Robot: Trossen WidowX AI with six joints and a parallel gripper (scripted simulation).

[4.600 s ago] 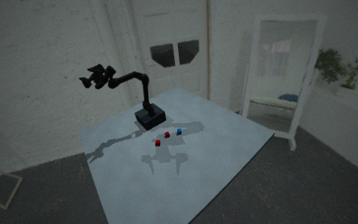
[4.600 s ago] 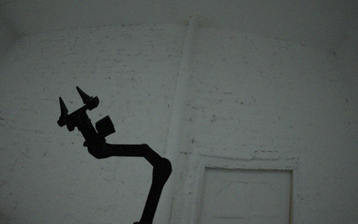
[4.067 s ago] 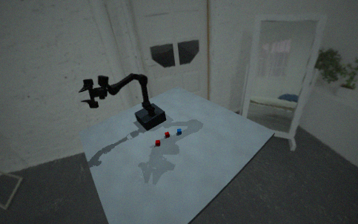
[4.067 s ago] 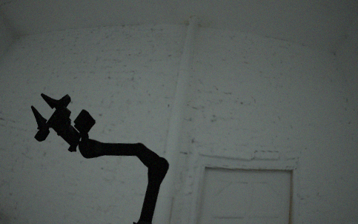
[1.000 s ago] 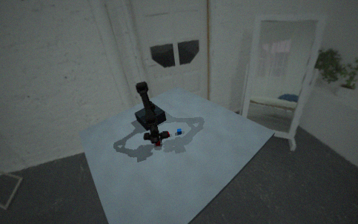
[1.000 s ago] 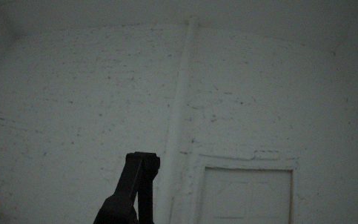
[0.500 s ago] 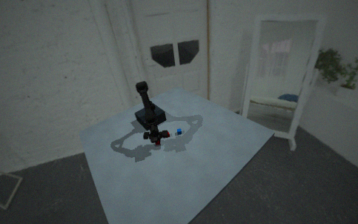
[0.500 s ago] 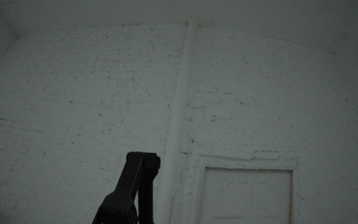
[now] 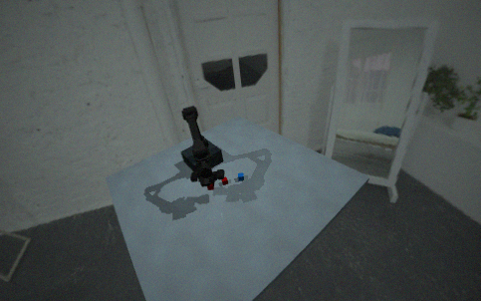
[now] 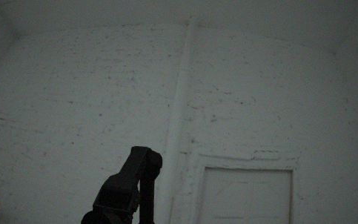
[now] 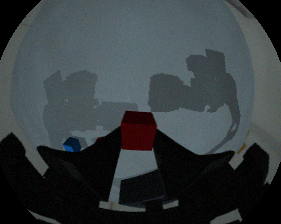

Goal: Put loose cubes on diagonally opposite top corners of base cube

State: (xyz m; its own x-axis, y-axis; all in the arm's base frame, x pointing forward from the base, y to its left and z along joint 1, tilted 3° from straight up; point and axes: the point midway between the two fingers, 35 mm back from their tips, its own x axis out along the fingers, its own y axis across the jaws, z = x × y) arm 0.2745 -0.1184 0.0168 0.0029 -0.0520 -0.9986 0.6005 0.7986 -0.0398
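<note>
The blue cube is 210 mm to the left of my gripper tip, 50 mm below it and 10 mm ahead of it.
</note>
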